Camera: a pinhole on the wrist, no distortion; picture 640 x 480 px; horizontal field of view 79.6 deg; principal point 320.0 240.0 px. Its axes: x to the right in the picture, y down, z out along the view. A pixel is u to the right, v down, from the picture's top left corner.
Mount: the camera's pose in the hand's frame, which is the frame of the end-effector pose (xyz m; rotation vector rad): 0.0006 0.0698 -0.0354 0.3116 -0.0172 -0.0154
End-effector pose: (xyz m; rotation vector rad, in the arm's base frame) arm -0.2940 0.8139 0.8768 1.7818 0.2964 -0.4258
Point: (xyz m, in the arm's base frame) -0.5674 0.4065 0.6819
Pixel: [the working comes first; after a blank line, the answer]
In the camera's frame: -0.1402 -0.0872 0.5628

224.3 180.5
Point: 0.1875 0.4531 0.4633
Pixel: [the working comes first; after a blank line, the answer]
In the camera's frame: 0.6297 -0.0005 0.4225

outside the picture
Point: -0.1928 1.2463 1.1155
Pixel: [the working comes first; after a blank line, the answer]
In the camera's frame: -0.0316 -0.0674 -0.4479

behind the camera
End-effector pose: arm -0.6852 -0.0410 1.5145 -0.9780 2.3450 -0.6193
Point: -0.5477 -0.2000 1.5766
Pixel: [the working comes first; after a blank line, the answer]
In the camera's frame: 0.0234 -0.2305 0.1852

outside the picture
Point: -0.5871 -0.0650 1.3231
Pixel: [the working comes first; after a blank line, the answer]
In the camera's frame: 0.0166 0.0538 0.2412

346.5 325.8
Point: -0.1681 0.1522 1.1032
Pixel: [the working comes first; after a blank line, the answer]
In the camera's frame: -0.3306 0.2174 0.5929

105.9 380.9
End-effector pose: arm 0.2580 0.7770 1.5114 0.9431 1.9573 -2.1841
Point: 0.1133 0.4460 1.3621
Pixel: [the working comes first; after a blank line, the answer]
In the camera's frame: 0.0775 0.1820 0.3560

403.6 436.3
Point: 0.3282 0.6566 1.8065
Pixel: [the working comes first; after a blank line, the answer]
In the camera's frame: -0.2318 -0.2293 0.2036

outside the picture
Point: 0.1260 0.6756 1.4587
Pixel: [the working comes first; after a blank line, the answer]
In the camera's frame: 0.1000 -0.0015 0.1885

523.7 237.0
